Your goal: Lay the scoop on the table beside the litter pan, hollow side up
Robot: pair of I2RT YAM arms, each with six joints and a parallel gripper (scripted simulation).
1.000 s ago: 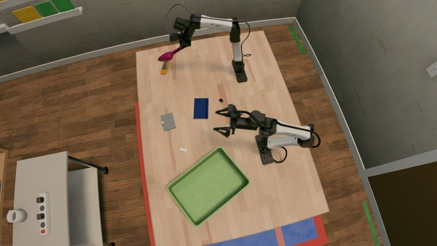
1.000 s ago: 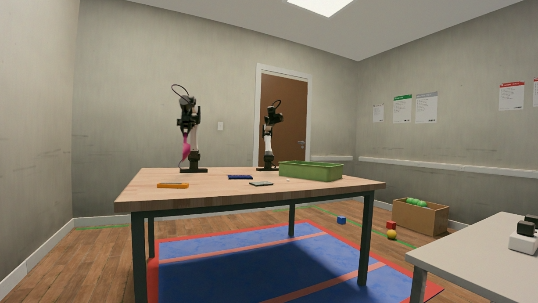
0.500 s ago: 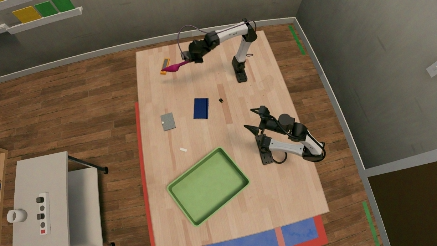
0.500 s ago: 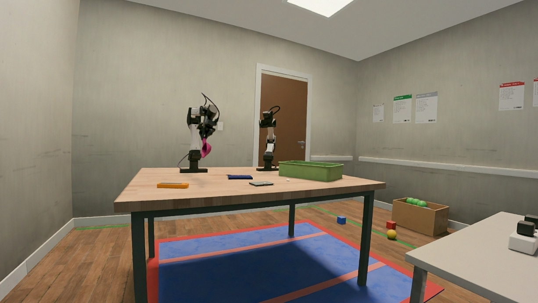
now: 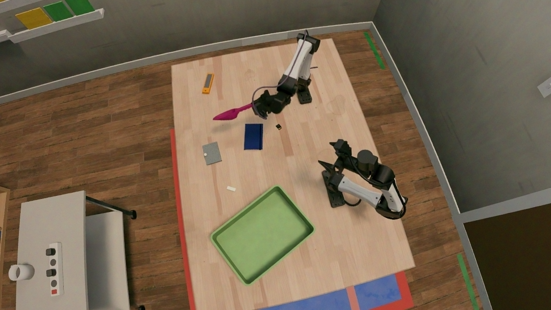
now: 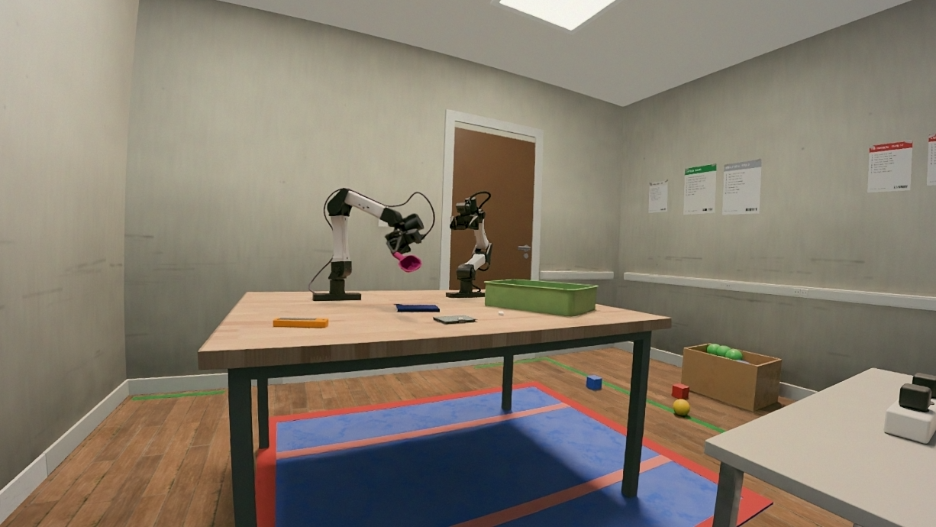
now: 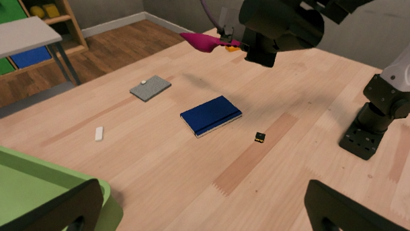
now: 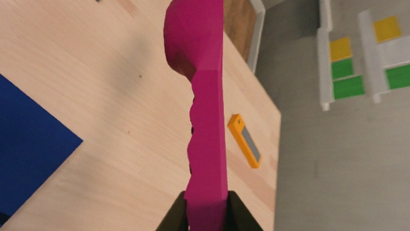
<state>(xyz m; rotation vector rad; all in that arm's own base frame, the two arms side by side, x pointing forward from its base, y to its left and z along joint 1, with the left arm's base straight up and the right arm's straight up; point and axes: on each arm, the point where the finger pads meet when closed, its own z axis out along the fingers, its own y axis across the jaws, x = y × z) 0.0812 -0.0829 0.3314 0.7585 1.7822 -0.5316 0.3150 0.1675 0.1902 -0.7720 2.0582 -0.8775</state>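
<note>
Right now the magenta scoop is 320 mm ahead of my left hand, 360 mm to the right of it and 160 mm below it. From my left hand the other things lie so: orange device 470 mm ahead, 690 mm to the right, 330 mm below; then black piece 110 mm ahead, 320 mm to the right, 340 mm below; then green litter pan 320 mm ahead, 230 mm to the left, 300 mm below.
</note>
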